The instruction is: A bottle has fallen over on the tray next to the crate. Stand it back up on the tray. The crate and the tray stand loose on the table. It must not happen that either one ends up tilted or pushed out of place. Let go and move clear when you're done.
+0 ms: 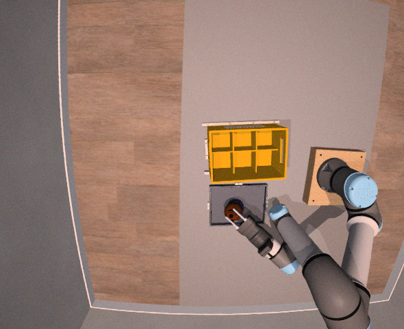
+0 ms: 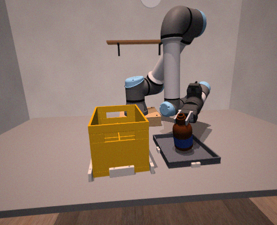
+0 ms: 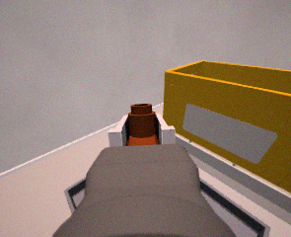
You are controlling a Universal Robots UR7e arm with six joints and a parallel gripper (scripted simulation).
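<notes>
Right now my hand is 5 cm above the brown bottle, 1 cm to the right of it and 1 cm past it. Round my hand: yellow crate: 23 cm to the right, 8 cm behind, 6 cm below; dark grey tray: 13 cm below, 4 cm behind, 3 cm to the left.
</notes>
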